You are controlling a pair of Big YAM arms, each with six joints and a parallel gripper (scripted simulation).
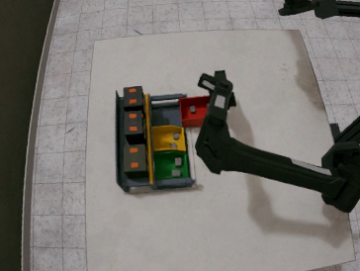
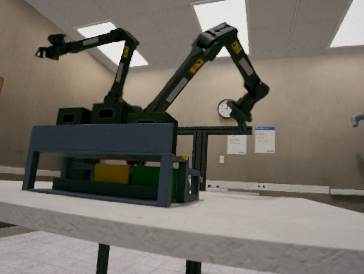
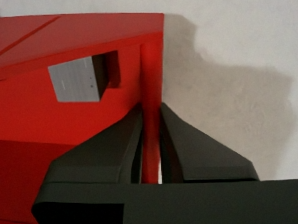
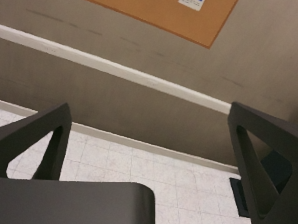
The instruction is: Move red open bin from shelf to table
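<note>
The red bin is 8 cm ahead of my left hand. Also, from my left hand: green bin 24 cm ahead, 23 cm to the left, 1 cm below; then yellow bin 24 cm ahead, 12 cm to the left, 1 cm below.
</note>
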